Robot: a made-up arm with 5 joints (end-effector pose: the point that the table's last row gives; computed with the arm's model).
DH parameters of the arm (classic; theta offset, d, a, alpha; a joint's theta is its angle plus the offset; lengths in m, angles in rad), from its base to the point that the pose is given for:
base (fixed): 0 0 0.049 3.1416
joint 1: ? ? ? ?
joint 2: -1.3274 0 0.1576 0
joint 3: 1.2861 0 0.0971 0
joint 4: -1.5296 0.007 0 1.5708
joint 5: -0.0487 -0.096 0 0
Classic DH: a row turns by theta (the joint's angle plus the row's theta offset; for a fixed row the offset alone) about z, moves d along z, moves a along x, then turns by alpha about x.
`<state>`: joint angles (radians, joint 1 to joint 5).
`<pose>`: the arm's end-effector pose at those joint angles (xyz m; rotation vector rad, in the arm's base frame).
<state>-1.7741 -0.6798 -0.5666 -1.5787 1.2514</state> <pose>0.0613 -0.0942 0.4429 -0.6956 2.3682 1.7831</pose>
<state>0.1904 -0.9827 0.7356 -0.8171 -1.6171</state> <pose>0.1185 -0.0063 0.4050 1.8705 -2.0580 -0.5762</pose>
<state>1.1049 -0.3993 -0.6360 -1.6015 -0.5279</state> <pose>0.0434 0.0268 0.4646 0.5856 2.1651 -0.9861</pose>
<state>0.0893 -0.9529 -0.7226 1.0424 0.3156</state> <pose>0.0462 0.0073 0.4494 -0.3908 -2.1709 0.0991</pose>
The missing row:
joint 1: 0 -0.177 0.036 1.5708
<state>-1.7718 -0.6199 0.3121 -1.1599 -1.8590</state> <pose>0.0263 0.0762 0.4523 2.9296 0.8075 -0.0106</pose>
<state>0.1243 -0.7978 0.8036 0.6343 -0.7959</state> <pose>0.1760 -0.0088 0.2571 0.3404 -0.9039 -0.8958</pose>
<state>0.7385 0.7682 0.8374 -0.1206 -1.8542</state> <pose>0.1857 -0.1150 0.0679 0.0644 -0.0978 -2.6393</pose>
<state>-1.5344 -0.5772 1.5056 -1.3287 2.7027</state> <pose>0.0469 0.1343 0.2880 1.1892 1.8977 -1.2853</pose>
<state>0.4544 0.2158 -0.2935 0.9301 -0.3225</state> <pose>0.2906 -0.1102 0.2575 -0.0307 -0.7379 -0.7890</pose>
